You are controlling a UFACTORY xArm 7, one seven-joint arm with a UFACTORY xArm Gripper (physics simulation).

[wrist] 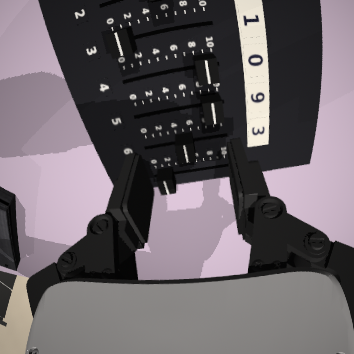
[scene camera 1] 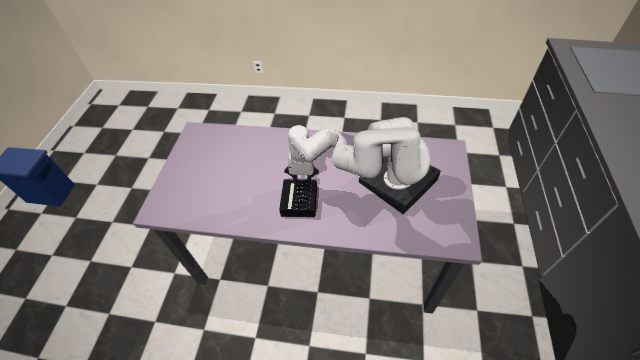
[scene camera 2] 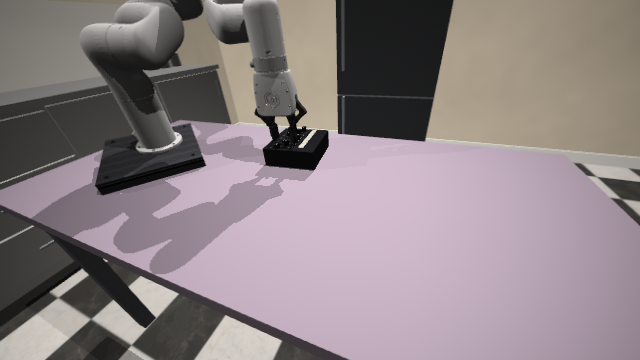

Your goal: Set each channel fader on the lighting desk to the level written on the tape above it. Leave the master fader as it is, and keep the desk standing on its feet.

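Note:
The black lighting desk sits flat on the table. In the wrist view its pale tape reads 1, 0, 9, 3 beside channels 3 to 6. Fader 3 is near 1, fader 4 near 10, fader 5 between 9 and 10, and fader 6 near 5. The unlabelled end fader is near 2. Channels 1 and 2 are cut off. My gripper is partly open and empty, pointing down at the desk's end-fader side, fingers spread along the slot direction.
The desk stands on the purple table. The arm's black base plate is beside it, on the right in scene camera 1. Grey cabinets stand beyond the table, and a blue bin is at the far left.

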